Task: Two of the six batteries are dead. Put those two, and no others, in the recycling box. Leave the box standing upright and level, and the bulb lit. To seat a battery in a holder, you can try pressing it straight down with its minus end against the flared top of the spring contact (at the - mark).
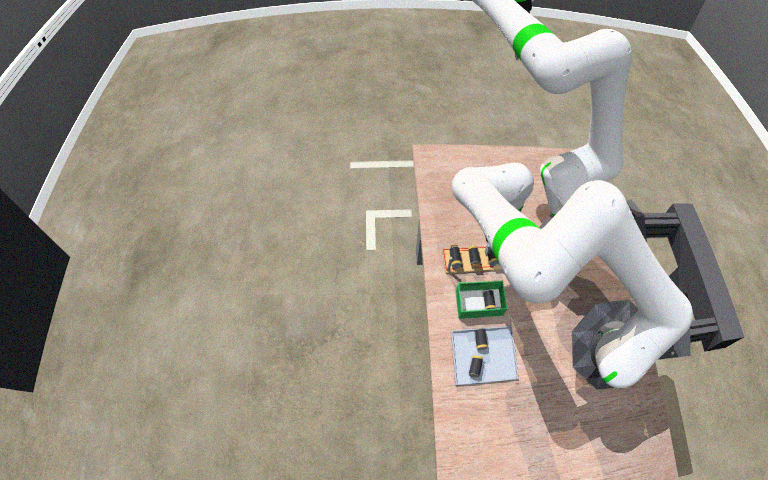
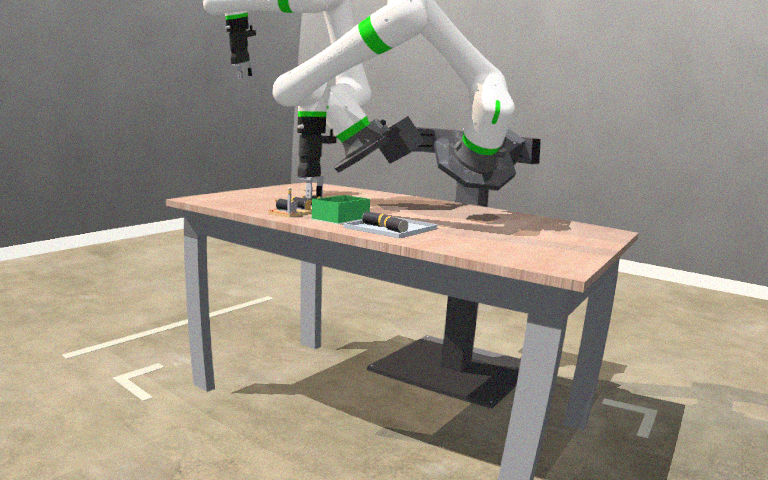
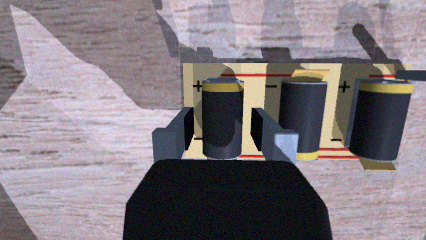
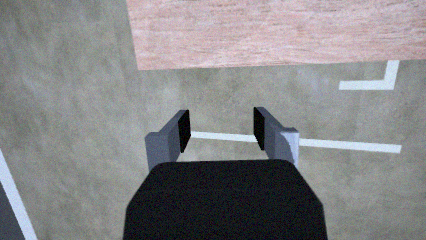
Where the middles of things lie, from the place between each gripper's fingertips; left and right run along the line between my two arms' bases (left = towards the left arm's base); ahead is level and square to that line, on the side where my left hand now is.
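Labels:
My left hand (image 2: 314, 197) is 40 mm above the green recycling box (image 2: 336, 213), 160 mm to the right of it and 80 mm short of it. The grey tray (image 1: 499, 363) is 340 mm to the left of my left hand, 100 mm ahead of it and 50 mm below it.
My right hand is 28 cm short of the green recycling box, 68 cm to the right of it and 47 cm above it; the grey tray is 30 cm ahead of my right hand, 86 cm to the left of it and 48 cm below it.

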